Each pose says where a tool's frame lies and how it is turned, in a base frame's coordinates. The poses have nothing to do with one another.
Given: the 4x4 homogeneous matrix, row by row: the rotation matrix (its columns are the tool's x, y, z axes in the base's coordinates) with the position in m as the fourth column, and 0 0 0 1 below. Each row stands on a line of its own.
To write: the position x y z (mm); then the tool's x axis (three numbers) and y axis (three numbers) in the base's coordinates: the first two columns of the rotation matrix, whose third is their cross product. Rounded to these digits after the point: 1 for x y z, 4 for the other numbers.
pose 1, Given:
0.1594 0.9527 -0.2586 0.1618
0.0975 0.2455 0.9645 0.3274
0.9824 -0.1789 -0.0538 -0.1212
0 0 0 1
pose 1, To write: 161.8 327.4 -121.2 0.1594 0.0975 0.9824 0.9527 0.2455 -0.1789
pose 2, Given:
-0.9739 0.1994 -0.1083 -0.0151
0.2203 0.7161 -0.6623 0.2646
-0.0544 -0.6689 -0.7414 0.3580
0 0 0 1
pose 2, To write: -15.1 264.6 358.0 -0.9739 0.2203 -0.0544 0.1994 0.7161 -0.6689
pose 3, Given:
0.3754 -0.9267 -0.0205 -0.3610
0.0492 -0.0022 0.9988 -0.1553
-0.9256 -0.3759 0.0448 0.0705
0 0 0 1
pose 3, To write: -361.0 -155.3 70.5 0.3754 0.0492 -0.9256 -0.9267 -0.0022 -0.3759
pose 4, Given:
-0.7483 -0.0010 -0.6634 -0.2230
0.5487 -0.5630 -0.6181 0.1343
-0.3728 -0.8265 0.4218 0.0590
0 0 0 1
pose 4, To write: -223.0 134.3 59.0 -0.7483 0.5487 -0.3728 -0.0010 -0.5630 -0.8265
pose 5, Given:
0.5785 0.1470 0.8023 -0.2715
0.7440 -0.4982 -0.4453 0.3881
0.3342 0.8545 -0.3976 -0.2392
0 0 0 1
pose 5, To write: -271.5 388.1 -239.2 0.5785 0.7440 0.3342 0.1470 -0.4982 0.8545
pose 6, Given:
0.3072 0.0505 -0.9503 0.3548
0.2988 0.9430 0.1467 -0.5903
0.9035 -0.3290 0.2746 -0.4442
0 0 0 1
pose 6, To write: 354.8 -590.3 -444.2 0.3072 0.2988 0.9035 0.0505 0.9430 -0.3290
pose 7, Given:
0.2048 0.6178 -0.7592 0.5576
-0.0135 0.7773 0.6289 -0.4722
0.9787 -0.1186 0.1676 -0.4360
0 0 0 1
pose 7, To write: 557.6 -472.2 -436.0 0.2048 -0.0135 0.9787 0.6178 0.7773 -0.1186
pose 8, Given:
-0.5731 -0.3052 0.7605 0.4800
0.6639 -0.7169 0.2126 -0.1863
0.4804 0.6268 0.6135 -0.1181
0 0 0 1
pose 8, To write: 480.0 -186.3 -118.1 -0.5731 0.6639 0.4804 -0.3052 -0.7169 0.6268
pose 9, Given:
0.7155 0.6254 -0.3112 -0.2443
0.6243 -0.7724 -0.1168 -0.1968
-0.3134 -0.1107 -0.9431 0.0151
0 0 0 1
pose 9, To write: -244.3 -196.8 15.1 0.7155 0.6243 -0.3134 0.6254 -0.7724 -0.1107
